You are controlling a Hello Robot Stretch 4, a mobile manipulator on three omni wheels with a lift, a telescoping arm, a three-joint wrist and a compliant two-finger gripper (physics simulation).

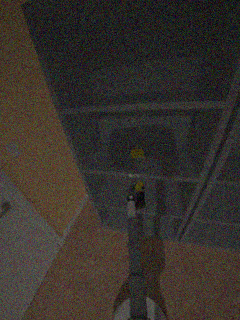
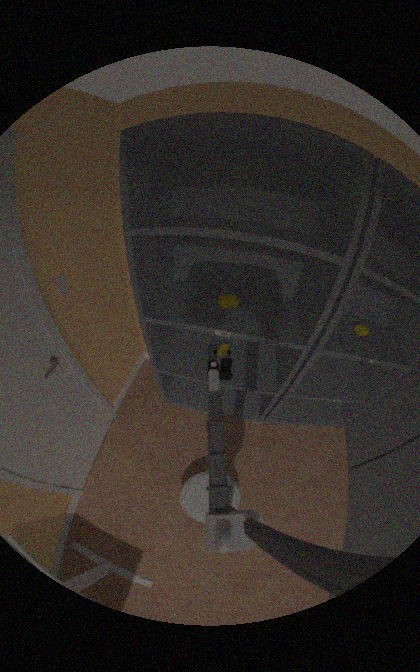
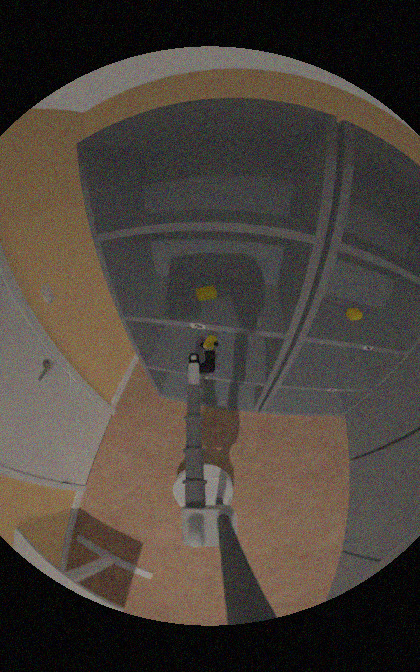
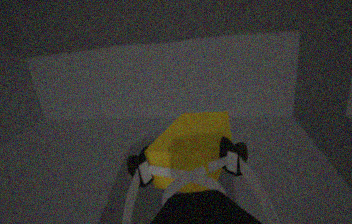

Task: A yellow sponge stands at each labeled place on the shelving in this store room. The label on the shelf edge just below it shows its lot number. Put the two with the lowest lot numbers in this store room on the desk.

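Seen in the pictures: gripper, fingertip midpoint: [image 1: 138, 187] [image 2: 221, 350] [image 3: 208, 342]; robot's base, origin of the base link: [image 3: 204, 488].
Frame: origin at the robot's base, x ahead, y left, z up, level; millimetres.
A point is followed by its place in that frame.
Observation:
My gripper [image 1: 139, 189] {y -88, x 990, z 548 mm} [image 2: 223, 353] {y -88, x 990, z 548 mm} [image 3: 210, 345] {y -88, x 990, z 548 mm} [image 4: 186, 154] {y -88, x 990, z 548 mm} is shut on a yellow sponge [image 1: 140, 185] {y -111, x 974, z 586 mm} [image 2: 224, 348] {y -105, x 975, z 585 mm} [image 3: 211, 341] {y -109, x 965, z 586 mm} [image 4: 202, 125] {y -110, x 989, z 584 mm}, with a dark fingertip on each side of it, inside a lower compartment of the left shelving bay. Whether the sponge touches the shelf is unclear. A second yellow sponge [image 1: 137, 153] {y -83, x 940, z 1002 mm} [image 2: 228, 301] {y -79, x 935, z 1003 mm} [image 3: 206, 293] {y -86, x 937, z 1000 mm} stands one shelf higher, above a shelf-edge label [image 1: 134, 176] {y -38, x 735, z 941 mm} [image 2: 222, 333] {y -36, x 738, z 944 mm} [image 3: 198, 326] {y -40, x 737, z 943 mm}. A third yellow sponge [image 2: 361, 330] {y -946, x 734, z 1004 mm} [image 3: 354, 314] {y -956, x 734, z 1004 mm} stands in the right bay, above its label [image 2: 372, 360] {y -932, x 526, z 952 mm} [image 3: 368, 347] {y -954, x 521, z 949 mm}. The label numbers are unreadable. I cannot identify the desk.
Upright posts [image 1: 215, 155] {y -509, x 665, z 1120 mm} [image 2: 345, 280] {y -511, x 656, z 1328 mm} [image 3: 320, 260] {y -515, x 671, z 1320 mm} divide the two bays. A shelf edge runs just above my gripper. A grey door with a handle [image 2: 51, 366] {y 851, x 502, z 905 mm} [image 3: 45, 369] {y 847, x 505, z 900 mm} is at the left. Pale bars [image 2: 112, 565] [image 3: 115, 557] over a dark patch show at the lower left.

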